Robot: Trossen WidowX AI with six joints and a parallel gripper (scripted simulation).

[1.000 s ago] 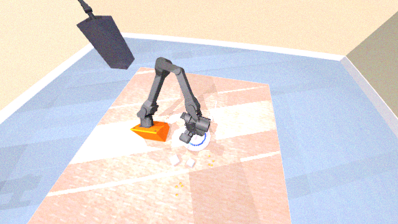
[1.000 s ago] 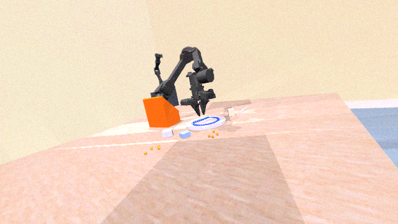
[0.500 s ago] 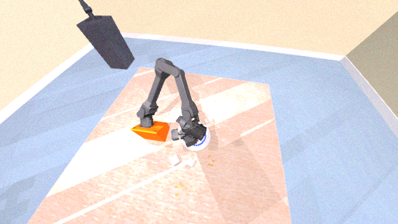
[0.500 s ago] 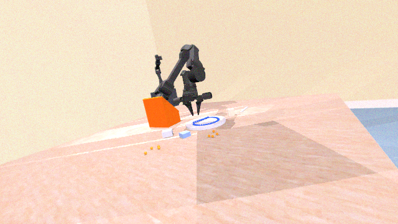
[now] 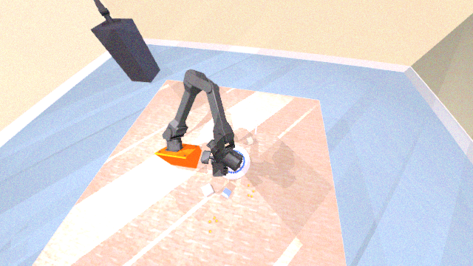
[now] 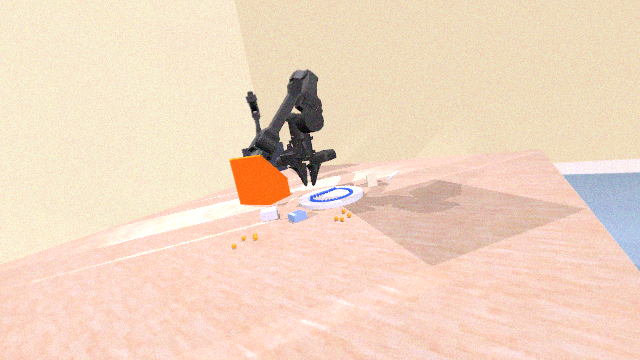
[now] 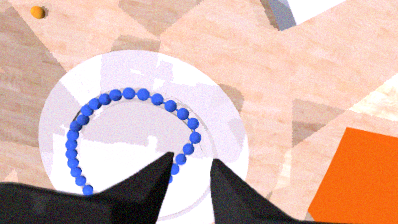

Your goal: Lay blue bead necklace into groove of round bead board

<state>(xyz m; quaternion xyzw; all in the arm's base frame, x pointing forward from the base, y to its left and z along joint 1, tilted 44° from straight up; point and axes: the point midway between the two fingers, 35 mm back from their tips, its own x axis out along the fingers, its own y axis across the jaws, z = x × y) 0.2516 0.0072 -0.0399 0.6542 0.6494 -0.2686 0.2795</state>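
The round white bead board lies 40 mm ahead of my gripper tip, 40 mm to the left of it and 40 mm below it. The rest, counted from my gripper tip: white block (60 mm behind, 130 mm to the right, 40 mm below); then light blue cube (40 mm ahead, 130 mm to the right, 40 mm below); then beige cube (130 mm ahead, 170 mm to the left, 30 mm below).
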